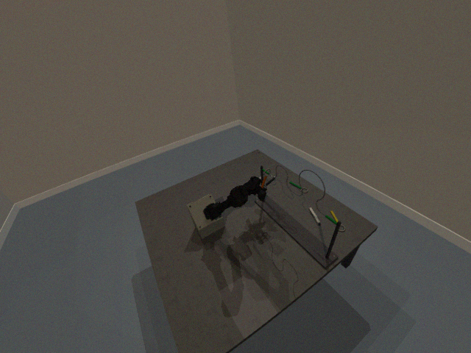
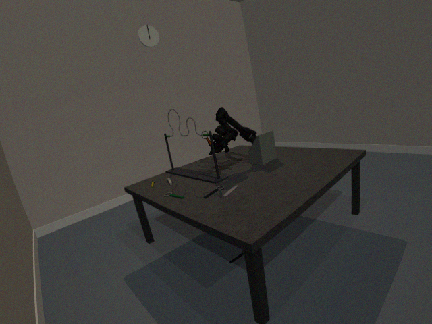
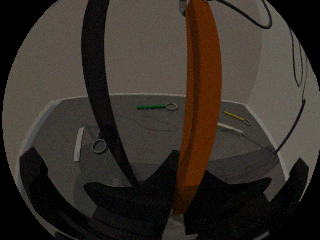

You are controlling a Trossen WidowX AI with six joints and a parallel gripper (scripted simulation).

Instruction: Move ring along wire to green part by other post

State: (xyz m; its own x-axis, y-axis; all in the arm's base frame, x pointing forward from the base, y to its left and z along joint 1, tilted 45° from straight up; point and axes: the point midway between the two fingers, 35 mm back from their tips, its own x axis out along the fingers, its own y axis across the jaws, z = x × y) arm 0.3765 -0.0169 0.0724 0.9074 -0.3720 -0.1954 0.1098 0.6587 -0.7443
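Now: gripper tip 10 mm past the ring with orange handle, 10 mm to the right of it and 90 mm below it. The rest, counted from my gripper tip: green-handled ring (330 mm ahead, 160 mm below); then black-handled ring (150 mm ahead, 200 mm to the left, 160 mm below); then ruler (110 mm ahead, 280 mm to the left, 170 mm below).
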